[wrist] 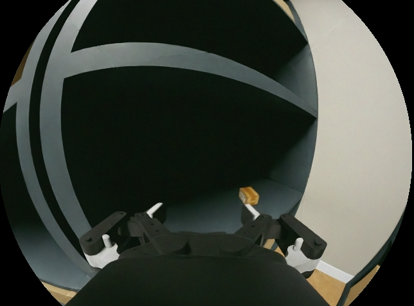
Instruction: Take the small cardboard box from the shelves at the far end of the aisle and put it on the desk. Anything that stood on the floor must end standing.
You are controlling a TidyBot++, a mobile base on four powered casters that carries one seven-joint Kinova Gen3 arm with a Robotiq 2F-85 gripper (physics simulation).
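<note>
A small cardboard box lies on a dark grey shelf board, near the right end of the shelf bay. It shows just above the tip of my right finger, farther off than the fingertips. My gripper is open, its two fingers wide apart, with dark shelf space beyond them. The shelves fill the left and middle of the view. The desk does not show in the wrist view.
A grey upright divides this bay from another on the left. A beige wall stands at the right, with a white baseboard and brown floor at its foot. A dark edge runs at the lower right.
</note>
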